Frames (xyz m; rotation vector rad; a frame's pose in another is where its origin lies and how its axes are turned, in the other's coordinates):
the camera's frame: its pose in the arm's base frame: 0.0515 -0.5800 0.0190 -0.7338 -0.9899 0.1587
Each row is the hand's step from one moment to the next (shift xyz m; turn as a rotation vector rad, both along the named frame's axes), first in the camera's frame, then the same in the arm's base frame.
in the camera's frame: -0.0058 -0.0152 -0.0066 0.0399 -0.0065 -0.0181
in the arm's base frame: -0.0009 -0.0172 0.0033 0.0356 0.0038 0.0261
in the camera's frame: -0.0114 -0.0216 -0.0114 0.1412 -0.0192 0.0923
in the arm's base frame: -0.0015 -0.0269 0.0017 0.0008 0.0929 0.1421
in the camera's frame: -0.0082 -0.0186 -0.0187 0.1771 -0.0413 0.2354
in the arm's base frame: 0.0068 -0.0268 -0.0003 -0.0988 0.1622 0.2290
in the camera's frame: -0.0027 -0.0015 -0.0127 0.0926 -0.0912 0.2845
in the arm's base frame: 0.0084 -0.0085 -0.0052 -0.1954 0.1115 0.2173
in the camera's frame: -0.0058 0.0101 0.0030 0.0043 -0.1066 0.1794
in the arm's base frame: -0.0037 0.0065 -0.0094 -0.1632 0.0096 0.1298
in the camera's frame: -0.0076 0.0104 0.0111 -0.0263 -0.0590 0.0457
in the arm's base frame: -0.0111 0.0099 -0.0082 -0.0632 -0.0336 0.0338
